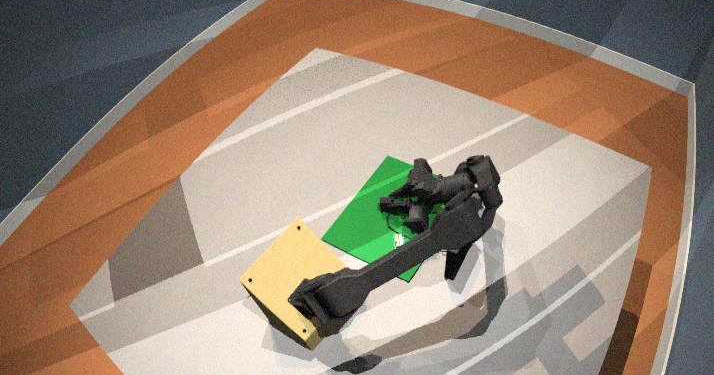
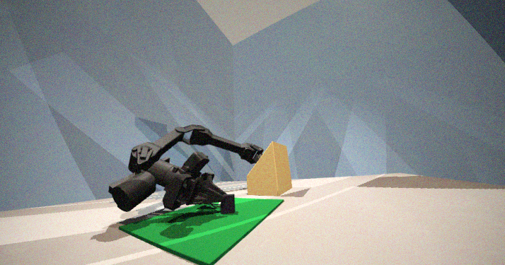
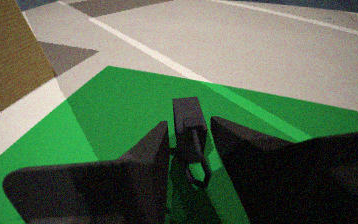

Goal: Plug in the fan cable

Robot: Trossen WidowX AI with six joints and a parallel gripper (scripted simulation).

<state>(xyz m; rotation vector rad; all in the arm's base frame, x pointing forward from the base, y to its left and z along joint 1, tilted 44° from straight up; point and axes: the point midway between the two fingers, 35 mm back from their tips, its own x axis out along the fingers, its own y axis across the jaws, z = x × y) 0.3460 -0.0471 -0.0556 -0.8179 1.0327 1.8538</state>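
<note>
My gripper tip is 1 cm above the fan plug. From my gripper tip the other things lie so: black fan (21 cm to the right, 4 cm behind, 2 cm above); four-pin header (7 cm to the right, 7 cm behind, 4 cm below); green board (5 cm below, 2 cm to the right).
</note>
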